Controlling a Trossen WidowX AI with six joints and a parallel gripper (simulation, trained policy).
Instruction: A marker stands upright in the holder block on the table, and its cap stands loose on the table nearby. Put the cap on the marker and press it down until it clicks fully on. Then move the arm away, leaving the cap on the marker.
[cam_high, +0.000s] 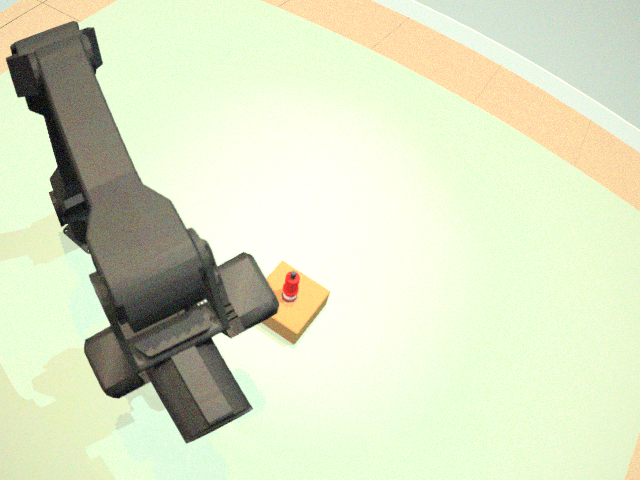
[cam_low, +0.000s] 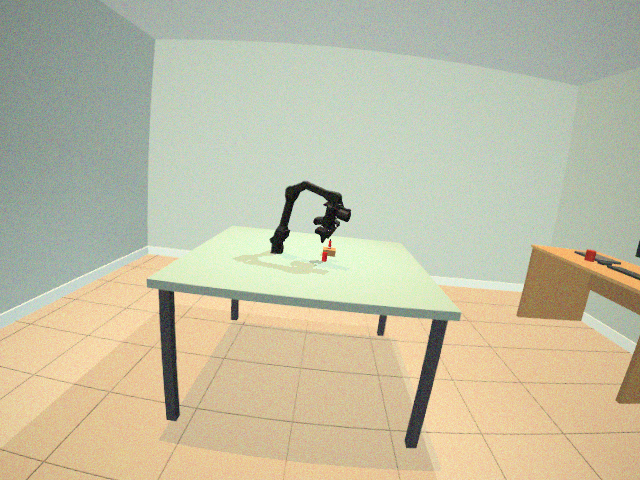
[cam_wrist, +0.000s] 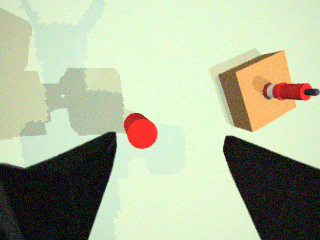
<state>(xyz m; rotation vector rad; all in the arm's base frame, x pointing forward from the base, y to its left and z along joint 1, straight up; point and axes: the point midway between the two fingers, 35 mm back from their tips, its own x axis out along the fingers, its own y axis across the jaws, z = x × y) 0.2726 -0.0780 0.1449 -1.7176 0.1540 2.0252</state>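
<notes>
Right now my gripper tip is 90 mm above the red cap, 10 mm to the left of it and 10 mm short of it. From my gripper tip the other things lie so: tan holder block: 150 mm to the left, 90 mm below, 30 mm ahead.
</notes>
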